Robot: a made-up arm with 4 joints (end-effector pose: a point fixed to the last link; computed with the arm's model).
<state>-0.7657 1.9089 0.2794 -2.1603</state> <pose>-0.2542 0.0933 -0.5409 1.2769 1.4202 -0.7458</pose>
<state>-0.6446 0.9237 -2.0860 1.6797</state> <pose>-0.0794 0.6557 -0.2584 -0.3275 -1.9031 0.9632</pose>
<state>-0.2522 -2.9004 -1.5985 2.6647</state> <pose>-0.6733 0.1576 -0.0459 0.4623 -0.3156 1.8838</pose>
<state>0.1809 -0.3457 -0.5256 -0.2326</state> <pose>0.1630 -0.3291 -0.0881 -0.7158 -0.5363 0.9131</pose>
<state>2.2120 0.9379 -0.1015 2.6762</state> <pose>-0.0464 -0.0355 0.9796 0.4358 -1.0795 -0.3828</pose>
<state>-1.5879 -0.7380 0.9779 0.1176</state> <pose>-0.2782 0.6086 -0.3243 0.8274 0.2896 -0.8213</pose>
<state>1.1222 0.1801 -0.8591 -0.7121</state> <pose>0.1461 -0.4938 0.1729 -0.6998 0.5573 1.0583</pose>
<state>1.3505 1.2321 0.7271 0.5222</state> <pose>-0.3082 -0.3613 0.6803 -2.1730 1.9205 -0.5349</pose>
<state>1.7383 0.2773 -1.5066 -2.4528</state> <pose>0.1525 -0.3706 0.3046 0.4921 1.0563 -0.2478</pose>
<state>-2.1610 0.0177 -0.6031 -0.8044</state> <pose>0.1414 0.6680 0.1823 2.1758 -1.1681 0.2986</pose>
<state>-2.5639 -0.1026 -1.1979 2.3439</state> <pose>0.2827 0.4362 0.3887 -0.5862 -0.4778 -0.7585</pose>
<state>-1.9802 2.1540 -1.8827 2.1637</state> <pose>-0.4947 0.6904 0.5627 1.1180 -1.8931 0.3201</pose>
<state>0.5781 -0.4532 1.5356 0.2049</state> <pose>-0.4588 -0.5075 -0.0594 -1.1564 -0.1348 -1.2185</pose>
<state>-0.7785 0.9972 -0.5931 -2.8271</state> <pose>0.0021 0.3274 -0.5656 2.7825 1.1110 -0.6530</pose>
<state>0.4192 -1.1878 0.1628 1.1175</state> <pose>-0.1084 -0.5534 0.2257 -2.1201 -0.7283 -0.6295</pose>
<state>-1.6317 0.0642 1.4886 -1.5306</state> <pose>-0.4211 0.4615 -0.1602 1.4808 0.2516 -1.5266</pose>
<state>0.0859 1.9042 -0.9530 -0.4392</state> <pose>-0.4775 -0.1791 -0.5128 1.0507 1.3038 0.8284</pose>
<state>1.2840 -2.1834 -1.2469 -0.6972</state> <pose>-0.3707 0.0864 0.3010 1.6879 0.7791 -2.1214</pose>
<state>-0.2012 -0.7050 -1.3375 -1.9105</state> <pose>0.0854 0.0459 0.0378 1.0438 -0.2195 1.6609</pose>
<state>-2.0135 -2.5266 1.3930 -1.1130</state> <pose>-0.0784 0.6899 0.0266 -0.6379 0.8160 2.1349</pose>
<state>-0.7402 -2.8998 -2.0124 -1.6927</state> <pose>-0.4672 0.3547 0.0494 -1.2214 -1.1802 0.9887</pose>
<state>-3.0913 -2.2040 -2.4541 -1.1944</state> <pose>-0.2500 -0.0323 0.4430 0.4810 -1.5946 -0.1348</pose>
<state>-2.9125 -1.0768 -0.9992 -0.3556</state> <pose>0.0772 0.3117 0.1997 1.2861 -1.3966 -1.1645</pose>
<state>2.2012 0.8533 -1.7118 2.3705</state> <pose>0.0413 -0.5161 0.5870 1.2379 -0.3320 -1.7738</pose>
